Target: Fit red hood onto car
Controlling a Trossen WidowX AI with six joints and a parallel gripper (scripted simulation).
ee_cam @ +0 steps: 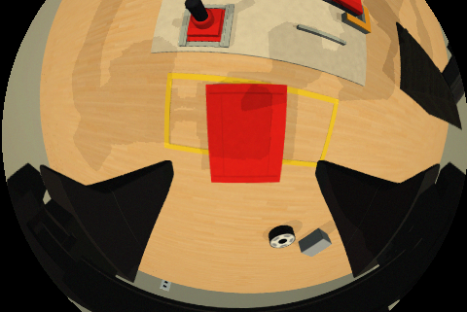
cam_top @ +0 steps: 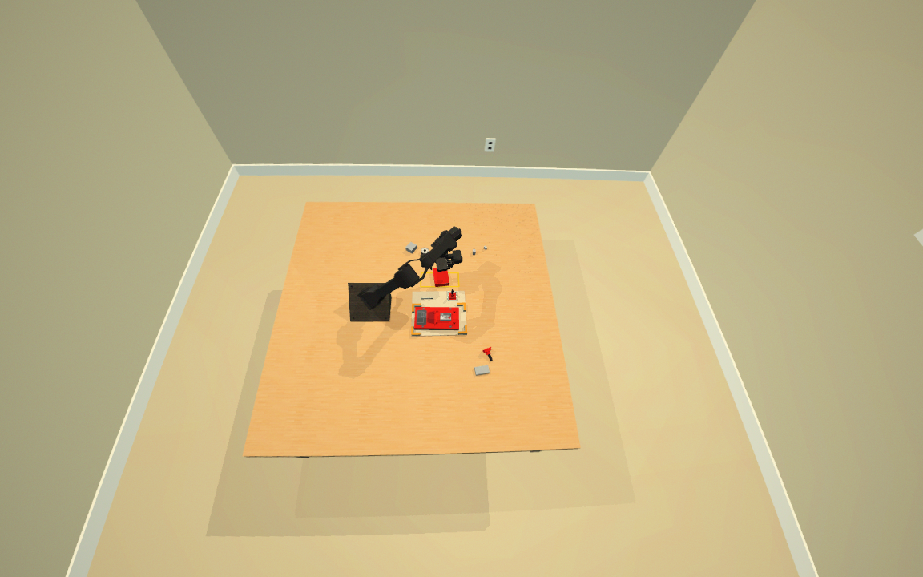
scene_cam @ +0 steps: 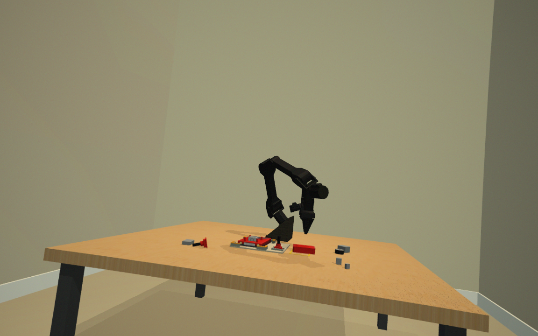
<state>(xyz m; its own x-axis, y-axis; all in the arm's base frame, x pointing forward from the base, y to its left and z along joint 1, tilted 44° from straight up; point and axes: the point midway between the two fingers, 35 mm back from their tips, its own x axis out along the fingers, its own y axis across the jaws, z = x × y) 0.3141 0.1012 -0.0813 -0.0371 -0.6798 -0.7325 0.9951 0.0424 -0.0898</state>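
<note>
Right now the red hood is 7 cm below my gripper tip. From my gripper tip the other things lie so: grey engine block 22 cm to the right, 6 cm below, 1 cm ahead; jig 20 cm to the right, 7 cm below, 1 cm behind.
</note>
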